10 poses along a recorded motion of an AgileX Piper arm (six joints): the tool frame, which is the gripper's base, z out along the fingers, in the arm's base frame.
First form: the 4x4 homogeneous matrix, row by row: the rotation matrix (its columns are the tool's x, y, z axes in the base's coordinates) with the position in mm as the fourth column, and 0 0 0 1 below. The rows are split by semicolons.
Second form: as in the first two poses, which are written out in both.
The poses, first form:
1: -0.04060 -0.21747 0.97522 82.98; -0.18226 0.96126 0.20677 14.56; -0.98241 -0.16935 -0.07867 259.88; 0 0 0 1
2: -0.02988 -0.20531 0.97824 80.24; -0.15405 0.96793 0.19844 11.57; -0.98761 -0.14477 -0.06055 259.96; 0 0 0 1
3: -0.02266 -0.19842 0.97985 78.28; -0.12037 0.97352 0.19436 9.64; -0.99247 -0.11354 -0.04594 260.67; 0 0 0 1
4: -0.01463 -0.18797 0.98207 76.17; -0.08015 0.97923 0.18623 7.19; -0.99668 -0.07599 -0.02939 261.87; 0 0 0 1
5: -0.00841 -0.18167 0.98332 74.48; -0.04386 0.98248 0.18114 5.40; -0.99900 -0.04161 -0.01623 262.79; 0 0 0 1
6: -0.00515 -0.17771 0.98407 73.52; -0.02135 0.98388 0.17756 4.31; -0.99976 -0.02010 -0.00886 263.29; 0 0 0 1
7: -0.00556 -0.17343 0.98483 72.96; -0.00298 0.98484 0.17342 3.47; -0.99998 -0.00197 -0.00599 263.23; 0 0 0 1
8: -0.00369 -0.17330 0.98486 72.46; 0.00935 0.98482 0.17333 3.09; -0.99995 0.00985 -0.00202 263.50; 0 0 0 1
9: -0.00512 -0.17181 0.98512 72.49; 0.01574 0.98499 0.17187 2.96; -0.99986 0.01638 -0.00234 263.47; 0 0 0 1
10: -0.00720 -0.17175 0.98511 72.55; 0.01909 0.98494 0.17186 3.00; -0.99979 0.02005 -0.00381 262.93; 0 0 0 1
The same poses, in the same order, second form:
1: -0.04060 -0.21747 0.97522 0.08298; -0.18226 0.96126 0.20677 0.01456; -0.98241 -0.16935 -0.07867 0.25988; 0 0 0 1
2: -0.02988 -0.20531 0.97824 0.08024; -0.15405 0.96793 0.19844 0.01157; -0.98761 -0.14477 -0.06055 0.25996; 0 0 0 1
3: -0.02266 -0.19842 0.97985 0.07828; -0.12037 0.97352 0.19436 0.00964; -0.99247 -0.11354 -0.04594 0.26067; 0 0 0 1
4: -0.01463 -0.18797 0.98207 0.07617; -0.08015 0.97923 0.18623 0.00719; -0.99668 -0.07599 -0.02939 0.26187; 0 0 0 1
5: -0.00841 -0.18167 0.98332 0.07448; -0.04386 0.98248 0.18114 0.00540; -0.99900 -0.04161 -0.01623 0.26279; 0 0 0 1
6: -0.00515 -0.17771 0.98407 0.07352; -0.02135 0.98388 0.17756 0.00431; -0.99976 -0.02010 -0.00886 0.26329; 0 0 0 1
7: -0.00556 -0.17343 0.98483 0.07296; -0.00298 0.98484 0.17342 0.00347; -0.99998 -0.00197 -0.00599 0.26323; 0 0 0 1
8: -0.00369 -0.17330 0.98486 0.07246; 0.00935 0.98482 0.17333 0.00309; -0.99995 0.00985 -0.00202 0.26350; 0 0 0 1
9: -0.00512 -0.17181 0.98512 0.07249; 0.01574 0.98499 0.17187 0.00296; -0.99986 0.01638 -0.00234 0.26347; 0 0 0 1
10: -0.00720 -0.17175 0.98511 0.07255; 0.01909 0.98494 0.17186 0.00300; -0.99979 0.02005 -0.00381 0.26293; 0 0 0 1
